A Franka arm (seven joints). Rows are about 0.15 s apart.
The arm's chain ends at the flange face. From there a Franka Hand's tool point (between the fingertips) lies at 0.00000 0.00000 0.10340 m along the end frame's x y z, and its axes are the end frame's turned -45 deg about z.
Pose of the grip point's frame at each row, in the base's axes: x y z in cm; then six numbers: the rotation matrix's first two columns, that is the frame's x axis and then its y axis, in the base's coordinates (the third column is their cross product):
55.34 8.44 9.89 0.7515 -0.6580 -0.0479 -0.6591 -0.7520 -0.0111
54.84 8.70 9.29 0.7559 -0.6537 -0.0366 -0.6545 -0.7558 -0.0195
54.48 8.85 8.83 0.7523 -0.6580 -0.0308 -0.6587 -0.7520 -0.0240
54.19 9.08 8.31 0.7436 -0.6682 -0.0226 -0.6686 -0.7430 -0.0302
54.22 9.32 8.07 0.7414 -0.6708 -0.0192 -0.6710 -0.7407 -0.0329
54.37 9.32 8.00 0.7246 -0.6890 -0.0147 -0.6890 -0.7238 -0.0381
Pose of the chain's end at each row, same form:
55.64 8.03 20.22 0.0653 -0.9970 -0.0417 -0.9974 -0.0665 0.0260
54.99 8.30 19.62 0.0717 -0.9967 -0.0397 -0.9973 -0.0722 0.0121
54.56 8.45 19.16 0.0662 -0.9970 -0.0387 -0.9977 -0.0665 0.0048
54.15 8.69 18.64 0.0530 -0.9979 -0.0373 -0.9986 -0.0529 -0.0054
54.14 8.93 18.40 0.0498 -0.9981 -0.0368 -0.9987 -0.0494 -0.0097
54.21 8.93 18.33 0.0252 -0.9990 -0.0373 -0.9996 -0.0246 -0.0165

